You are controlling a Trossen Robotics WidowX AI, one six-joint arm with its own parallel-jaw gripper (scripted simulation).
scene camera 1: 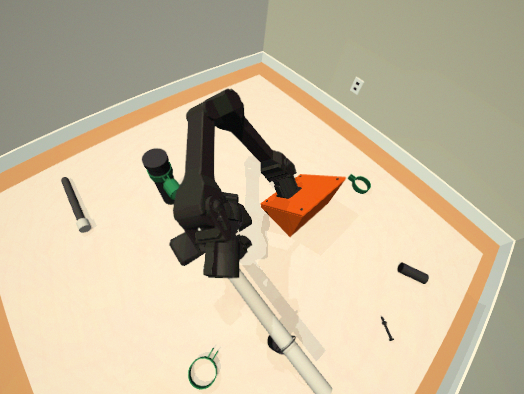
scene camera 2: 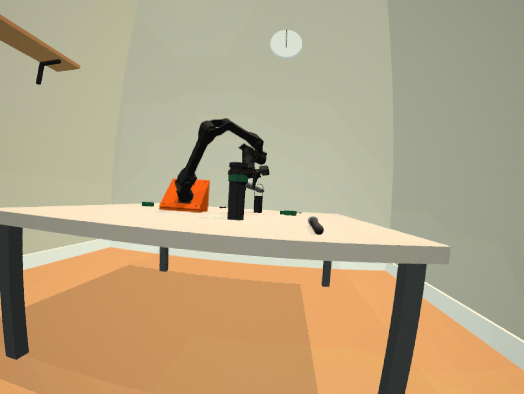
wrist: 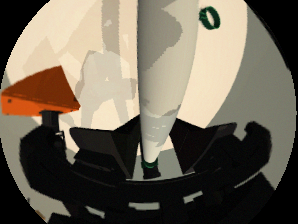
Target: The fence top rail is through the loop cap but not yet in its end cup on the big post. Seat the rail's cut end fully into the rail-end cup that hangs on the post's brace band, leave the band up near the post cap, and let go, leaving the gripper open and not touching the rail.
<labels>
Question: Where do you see a dark post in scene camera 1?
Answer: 156,161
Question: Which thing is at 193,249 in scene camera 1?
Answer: My gripper.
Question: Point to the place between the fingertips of my gripper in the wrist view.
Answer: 153,117
</labels>
